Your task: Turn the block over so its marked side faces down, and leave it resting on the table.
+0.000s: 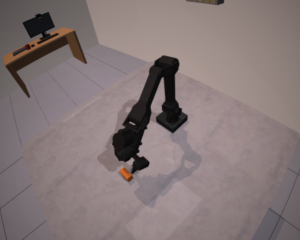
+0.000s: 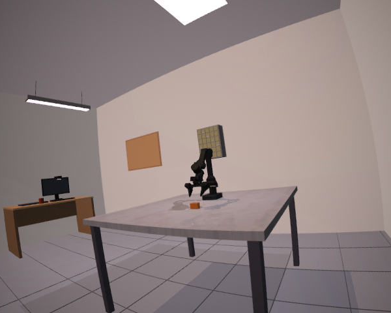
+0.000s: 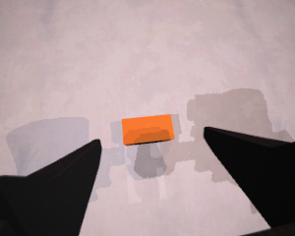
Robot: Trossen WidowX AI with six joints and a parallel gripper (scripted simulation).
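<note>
Right now my gripper tip is 6 cm above the orange block and 1 cm short of it.
</note>
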